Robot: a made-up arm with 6 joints.
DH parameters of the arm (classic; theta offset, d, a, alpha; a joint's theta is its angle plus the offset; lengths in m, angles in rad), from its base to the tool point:
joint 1: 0 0.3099 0 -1.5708
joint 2: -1.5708 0 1.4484 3.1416
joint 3: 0 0 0 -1.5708
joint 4: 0 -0.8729 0 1.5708
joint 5: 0 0.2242 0 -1.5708
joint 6: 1.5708 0 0 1.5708
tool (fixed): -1.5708 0 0 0
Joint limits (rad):
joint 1: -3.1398..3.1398
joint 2: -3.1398..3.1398
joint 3: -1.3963..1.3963
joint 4: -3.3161..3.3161
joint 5: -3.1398..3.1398
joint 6: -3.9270..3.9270
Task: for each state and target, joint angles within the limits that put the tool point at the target. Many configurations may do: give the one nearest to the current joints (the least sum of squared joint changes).
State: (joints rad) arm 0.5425 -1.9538 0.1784 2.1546 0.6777 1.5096
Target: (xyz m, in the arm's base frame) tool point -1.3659 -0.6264 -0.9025
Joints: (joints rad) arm 0.5147 -2.7063 0.1135 2.1736 0.6777 1.5096
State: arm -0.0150 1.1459 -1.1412 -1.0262 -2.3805 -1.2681
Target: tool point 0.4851 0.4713 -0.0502
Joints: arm 0.8610 1.5001 -0.8590 -1.2962 -2.3805 -1.2681
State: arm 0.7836 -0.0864 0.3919 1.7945 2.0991 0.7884
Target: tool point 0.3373 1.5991 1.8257
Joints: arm 1.3267 0.5727 0.6683 1.8380 2.0991 0.7884
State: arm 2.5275 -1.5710 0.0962 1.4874 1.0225 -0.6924
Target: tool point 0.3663 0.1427 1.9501
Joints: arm 3.1398 -0.7773 -0.2203 0.8770 1.0225 -0.6924
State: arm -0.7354 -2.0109 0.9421 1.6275 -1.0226 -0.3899
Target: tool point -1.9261 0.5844 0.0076
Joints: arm -0.2935 -2.1208 0.2404 1.5801 -1.0226 -0.3899
